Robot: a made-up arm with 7 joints.
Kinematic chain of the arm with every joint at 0, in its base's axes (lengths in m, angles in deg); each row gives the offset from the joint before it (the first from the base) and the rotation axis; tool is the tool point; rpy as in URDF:
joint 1: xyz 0 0 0.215 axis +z
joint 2: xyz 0 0 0 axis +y
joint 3: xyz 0 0 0.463 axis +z
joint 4: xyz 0.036 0 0 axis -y
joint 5: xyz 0.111 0 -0.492 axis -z
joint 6: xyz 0 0 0 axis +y
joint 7: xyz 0.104 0 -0.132 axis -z
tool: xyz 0 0 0 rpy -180 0 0
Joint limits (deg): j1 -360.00..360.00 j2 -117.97..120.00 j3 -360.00..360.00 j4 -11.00..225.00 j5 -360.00..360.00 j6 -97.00..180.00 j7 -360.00..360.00
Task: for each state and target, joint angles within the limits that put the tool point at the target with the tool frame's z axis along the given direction. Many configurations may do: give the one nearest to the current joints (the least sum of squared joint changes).
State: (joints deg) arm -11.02 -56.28 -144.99 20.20 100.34 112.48 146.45
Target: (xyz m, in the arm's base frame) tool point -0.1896 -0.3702 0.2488 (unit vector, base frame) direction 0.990 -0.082 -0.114
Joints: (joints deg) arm -0.64 -2.04 -133.63 38.78 52.56 106.12 146.45
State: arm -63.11 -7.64 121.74 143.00 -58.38 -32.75 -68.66
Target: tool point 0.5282 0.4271 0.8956 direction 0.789 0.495 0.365
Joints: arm -86.03 -23.78 89.63 98.30 -33.86 -27.80 -68.66
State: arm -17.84 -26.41 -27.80 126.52 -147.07 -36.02 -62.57
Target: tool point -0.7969 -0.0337 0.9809 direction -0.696 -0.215 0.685
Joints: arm 4.18 -55.09 -13.64 163.37 -128.39 8.98 -62.57
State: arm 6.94 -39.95 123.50 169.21 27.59 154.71 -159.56
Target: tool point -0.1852 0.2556 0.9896 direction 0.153 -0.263 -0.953
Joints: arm -24.45 -12.25 115.54 159.04 11.93 168.96 -159.56
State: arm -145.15 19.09 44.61 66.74 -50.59 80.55 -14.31
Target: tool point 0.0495 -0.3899 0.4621 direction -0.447 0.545 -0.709
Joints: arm -126.33 -25.68 41.05 53.25 -12.73 107.64 -14.31
